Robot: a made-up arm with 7 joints. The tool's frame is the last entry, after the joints.
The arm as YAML. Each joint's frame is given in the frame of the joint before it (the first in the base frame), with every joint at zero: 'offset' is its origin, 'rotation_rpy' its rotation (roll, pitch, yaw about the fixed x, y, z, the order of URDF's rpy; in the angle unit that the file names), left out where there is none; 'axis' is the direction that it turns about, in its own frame. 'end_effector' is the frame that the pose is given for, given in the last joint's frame.
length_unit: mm
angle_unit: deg
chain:
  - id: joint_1
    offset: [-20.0, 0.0, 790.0]
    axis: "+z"
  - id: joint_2
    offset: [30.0, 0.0, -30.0]
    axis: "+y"
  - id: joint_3
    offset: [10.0, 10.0, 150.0]
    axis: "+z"
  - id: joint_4
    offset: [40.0, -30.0, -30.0]
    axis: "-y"
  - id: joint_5
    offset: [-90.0, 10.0, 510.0]
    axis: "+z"
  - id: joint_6
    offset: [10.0, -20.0, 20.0]
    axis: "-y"
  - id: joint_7
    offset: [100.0, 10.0, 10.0]
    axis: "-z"
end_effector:
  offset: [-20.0, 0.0, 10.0]
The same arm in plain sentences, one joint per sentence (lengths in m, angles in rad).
The arm has seven revolute joints in a row. What follows holds with every joint at zero, and every direction is one of the base frame's. The first joint lies 0.02 m along -x and 0.79 m along +z from the base frame's origin and rotates about +z. The second joint lies 0.03 m along +x and 0.03 m along -z from the first joint and rotates about +y. The third joint lies 0.01 m along +x and 0.01 m along +y and 0.15 m along +z from the second joint and rotates about +z. The fourth joint lies 0.04 m along +x and 0.03 m along -y and 0.03 m along -z from the third joint and rotates about -y. The fifth joint lies 0.09 m along -x and 0.01 m along +y and 0.51 m along +z from the fourth joint and rotates about +z. The sixth joint lies 0.01 m along +x and 0.02 m along -y and 0.02 m along +z from the fifth joint and rotates about -y. The seventh joint lies 0.1 m along +x and 0.01 m along +y and 0.01 m along +z from the sixth joint and rotates about -z. The tool frame, which is the frame that the pose is given for, lies 0.02 m along -x and 0.01 m along +z from the seventh joint; its axes are parallel to the base frame's.
